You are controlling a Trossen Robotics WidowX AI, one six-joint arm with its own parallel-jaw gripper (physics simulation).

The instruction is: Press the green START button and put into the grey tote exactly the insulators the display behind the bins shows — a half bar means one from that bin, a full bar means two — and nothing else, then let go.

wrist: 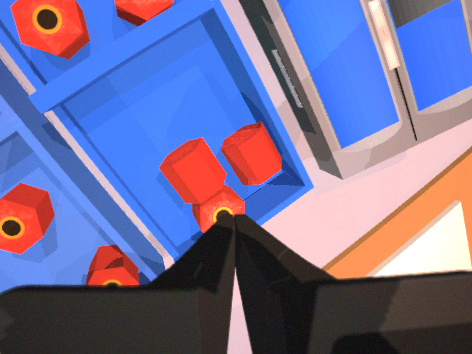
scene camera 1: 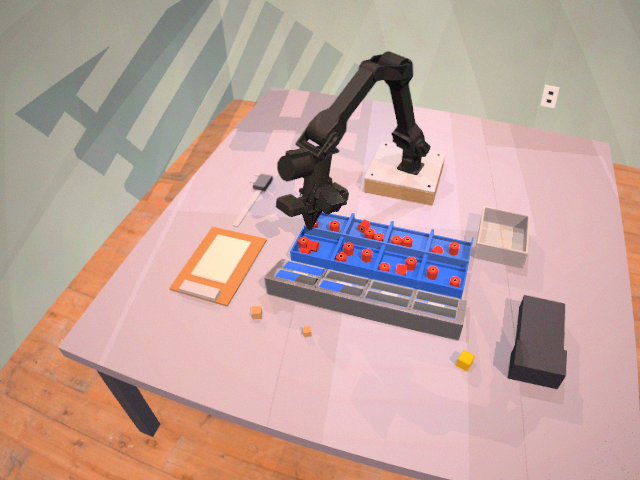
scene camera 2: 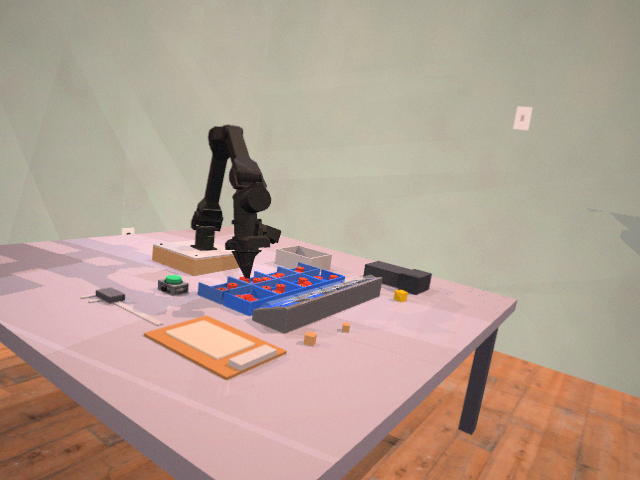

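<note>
My gripper (scene camera 1: 310,226) (scene camera 2: 247,277) (wrist: 233,225) is shut and empty, pointing down above the left end of the blue bins (scene camera 1: 379,276) (scene camera 2: 237,304). In the wrist view its tips overlap an upright red insulator (wrist: 205,210) in a corner bin; two more insulators (wrist: 194,170) (wrist: 251,154) lie beside it. Other bins hold red insulators. The grey display (scene camera 1: 361,310) (scene camera 2: 330,310) shows a full blue bar (scene camera 1: 303,268) and a half bar (scene camera 1: 286,274) at the left, and another half bar (scene camera 1: 330,285) in the second section. The grey tote (scene camera 1: 498,254) (scene camera 2: 294,258) looks empty in scene camera 1. The green START button (scene camera 2: 173,279) is hidden in scene camera 1.
A clipboard (scene camera 1: 222,258) (scene camera 2: 209,335) and a dark plug-like object (scene camera 1: 262,181) (scene camera 2: 110,295) lie left of the bins. Orange cubes (scene camera 1: 256,312) (scene camera 1: 306,331), a yellow cube (scene camera 1: 465,360) and a black block (scene camera 1: 540,335) (scene camera 2: 397,276) are beyond the display and tote.
</note>
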